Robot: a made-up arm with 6 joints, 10 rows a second.
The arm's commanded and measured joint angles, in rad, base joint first. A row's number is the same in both.
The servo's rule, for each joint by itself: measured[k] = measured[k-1] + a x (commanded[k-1-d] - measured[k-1]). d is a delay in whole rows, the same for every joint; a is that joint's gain. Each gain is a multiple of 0.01, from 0.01 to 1. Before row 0 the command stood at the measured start. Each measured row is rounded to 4 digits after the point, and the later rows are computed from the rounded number. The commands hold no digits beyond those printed.
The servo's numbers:
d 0
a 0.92 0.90 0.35 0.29 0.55 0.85
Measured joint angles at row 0:
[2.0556, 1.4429, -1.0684, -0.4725, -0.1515, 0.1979]
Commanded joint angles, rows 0 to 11:
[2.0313, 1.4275, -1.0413, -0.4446, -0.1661, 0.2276]
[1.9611, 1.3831, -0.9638, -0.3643, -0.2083, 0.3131]
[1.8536, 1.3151, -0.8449, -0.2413, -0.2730, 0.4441]
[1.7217, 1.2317, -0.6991, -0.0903, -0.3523, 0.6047]
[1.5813, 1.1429, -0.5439, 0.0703, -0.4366, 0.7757]
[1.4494, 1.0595, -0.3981, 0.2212, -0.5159, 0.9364]
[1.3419, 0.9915, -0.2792, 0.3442, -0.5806, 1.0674]
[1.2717, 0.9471, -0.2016, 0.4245, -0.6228, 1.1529]
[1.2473, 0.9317, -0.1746, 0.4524, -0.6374, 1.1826]
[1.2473, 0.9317, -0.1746, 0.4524, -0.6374, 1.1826]
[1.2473, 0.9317, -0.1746, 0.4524, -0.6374, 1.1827]
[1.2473, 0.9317, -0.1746, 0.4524, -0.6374, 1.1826]
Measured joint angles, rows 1 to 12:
[2.0332, 1.4290, -1.0589, -0.4644, -0.1595, 0.2231]
[1.9669, 1.3877, -1.0256, -0.4354, -0.1863, 0.2996]
[1.8627, 1.3224, -0.9624, -0.3791, -0.2340, 0.4224]
[1.7330, 1.2408, -0.8702, -0.2953, -0.2991, 0.5774]
[1.5934, 1.1527, -0.7560, -0.1893, -0.3747, 0.7460]
[1.4609, 1.0688, -0.6307, -0.0703, -0.4524, 0.9078]
[1.3514, 0.9992, -0.5077, 0.0499, -0.5229, 1.0435]
[1.2781, 0.9523, -0.4006, 0.1585, -0.5778, 1.1365]
[1.2498, 0.9338, -0.3215, 0.2437, -0.6106, 1.1757]
[1.2475, 0.9319, -0.2701, 0.3042, -0.6253, 1.1816]
[1.2473, 0.9317, -0.2367, 0.3472, -0.6320, 1.1825]
[1.2473, 0.9317, -0.2150, 0.3777, -0.6350, 1.1826]

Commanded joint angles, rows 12 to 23:
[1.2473, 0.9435, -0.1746, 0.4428, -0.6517, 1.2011]
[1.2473, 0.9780, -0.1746, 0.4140, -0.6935, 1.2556]
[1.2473, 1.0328, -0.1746, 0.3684, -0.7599, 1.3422]
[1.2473, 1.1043, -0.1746, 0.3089, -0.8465, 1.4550]
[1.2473, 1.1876, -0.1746, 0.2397, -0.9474, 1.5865]
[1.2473, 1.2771, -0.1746, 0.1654, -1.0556, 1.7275]
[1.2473, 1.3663, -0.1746, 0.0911, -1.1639, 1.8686]
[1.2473, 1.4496, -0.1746, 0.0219, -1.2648, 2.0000]
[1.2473, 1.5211, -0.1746, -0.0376, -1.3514, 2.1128]
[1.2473, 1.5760, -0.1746, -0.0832, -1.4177, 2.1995]
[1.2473, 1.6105, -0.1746, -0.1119, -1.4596, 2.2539]
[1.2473, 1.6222, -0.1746, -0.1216, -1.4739, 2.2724]
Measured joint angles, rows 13 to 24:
[1.2473, 0.9423, -0.2009, 0.3966, -0.6442, 1.1983]
[1.2473, 0.9744, -0.1917, 0.4016, -0.6713, 1.2470]
[1.2473, 1.0270, -0.1857, 0.3920, -0.7200, 1.3279]
[1.2473, 1.0966, -0.1818, 0.3679, -0.7896, 1.4359]
[1.2473, 1.1785, -0.1793, 0.3307, -0.8764, 1.5639]
[1.2473, 1.2672, -0.1777, 0.2828, -0.9750, 1.7030]
[1.2473, 1.3564, -0.1766, 0.2272, -1.0789, 1.8438]
[1.2473, 1.4403, -0.1759, 0.1677, -1.1811, 1.9766]
[1.2473, 1.5130, -0.1754, 0.1082, -1.2748, 2.0924]
[1.2473, 1.5697, -0.1751, 0.0527, -1.3534, 2.1834]
[1.2473, 1.6064, -0.1749, 0.0050, -1.4118, 2.2433]
[1.2473, 1.6206, -0.1748, -0.0317, -1.4460, 2.2680]

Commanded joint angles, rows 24 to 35:
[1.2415, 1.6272, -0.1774, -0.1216, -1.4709, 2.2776]
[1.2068, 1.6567, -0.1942, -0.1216, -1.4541, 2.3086]
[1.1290, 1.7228, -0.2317, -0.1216, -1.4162, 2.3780]
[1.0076, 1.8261, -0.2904, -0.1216, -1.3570, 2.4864]
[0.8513, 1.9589, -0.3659, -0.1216, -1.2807, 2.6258]
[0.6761, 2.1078, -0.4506, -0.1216, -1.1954, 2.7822]
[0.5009, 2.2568, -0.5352, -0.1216, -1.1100, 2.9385]
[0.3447, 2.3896, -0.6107, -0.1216, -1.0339, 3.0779]
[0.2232, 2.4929, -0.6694, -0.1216, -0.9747, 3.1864]
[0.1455, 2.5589, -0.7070, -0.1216, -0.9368, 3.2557]
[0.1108, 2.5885, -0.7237, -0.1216, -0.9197, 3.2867]
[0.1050, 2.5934, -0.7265, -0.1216, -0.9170, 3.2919]
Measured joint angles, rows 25 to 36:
[1.2420, 1.6265, -0.1757, -0.0578, -1.4597, 2.2762]
[1.2096, 1.6537, -0.1822, -0.0763, -1.4566, 2.3037]
[1.1354, 1.7159, -0.1995, -0.0894, -1.4344, 2.3669]
[1.0178, 1.8151, -0.2313, -0.0987, -1.3918, 2.4685]
[0.8646, 1.9445, -0.2784, -0.1053, -1.3307, 2.6022]
[0.6912, 2.0915, -0.3387, -0.1100, -1.2563, 2.7552]
[0.5161, 2.2403, -0.4075, -0.1134, -1.1758, 2.9110]
[0.3584, 2.3747, -0.4786, -0.1158, -1.0978, 3.0529]
[0.2340, 2.4811, -0.5454, -0.1175, -1.0301, 3.1664]
[0.1526, 2.5511, -0.6020, -0.1187, -0.9788, 3.2423]
[0.1141, 2.5848, -0.6446, -0.1195, -0.9463, 3.2800]
[0.1057, 2.5925, -0.6733, -0.1201, -0.9302, 3.2901]

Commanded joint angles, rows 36 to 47:
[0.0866, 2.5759, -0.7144, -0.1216, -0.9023, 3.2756]
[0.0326, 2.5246, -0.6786, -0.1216, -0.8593, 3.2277]
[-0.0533, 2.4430, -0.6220, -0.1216, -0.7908, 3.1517]
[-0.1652, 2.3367, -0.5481, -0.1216, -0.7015, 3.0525]
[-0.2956, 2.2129, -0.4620, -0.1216, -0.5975, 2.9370]
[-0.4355, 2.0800, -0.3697, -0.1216, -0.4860, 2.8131]
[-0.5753, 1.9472, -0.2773, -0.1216, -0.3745, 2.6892]
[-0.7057, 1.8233, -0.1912, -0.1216, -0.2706, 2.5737]
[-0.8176, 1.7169, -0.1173, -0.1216, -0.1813, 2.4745]
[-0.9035, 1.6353, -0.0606, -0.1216, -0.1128, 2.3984]
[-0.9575, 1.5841, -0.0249, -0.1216, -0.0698, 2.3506]
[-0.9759, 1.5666, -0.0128, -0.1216, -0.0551, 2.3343]
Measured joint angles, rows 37 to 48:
[0.0881, 2.5776, -0.6877, -0.1205, -0.9149, 3.2778]
[0.0370, 2.5299, -0.6845, -0.1208, -0.8843, 3.2352]
[-0.0461, 2.4517, -0.6626, -0.1210, -0.8329, 3.1642]
[-0.1557, 2.3482, -0.6225, -0.1212, -0.7606, 3.0693]
[-0.2844, 2.2264, -0.5663, -0.1213, -0.6709, 2.9568]
[-0.4234, 2.0946, -0.4975, -0.1214, -0.5692, 2.8347]
[-0.5631, 1.9619, -0.4204, -0.1215, -0.4621, 2.7110]
[-0.6943, 1.8372, -0.3402, -0.1215, -0.3568, 2.5943]
[-0.8077, 1.7289, -0.2622, -0.1215, -0.2603, 2.4925]
[-0.8958, 1.6447, -0.1916, -0.1215, -0.1792, 2.4125]
[-0.9526, 1.5902, -0.1333, -0.1215, -0.1190, 2.3599]
[-0.9740, 1.5690, -0.0911, -0.1215, -0.0839, 2.3381]

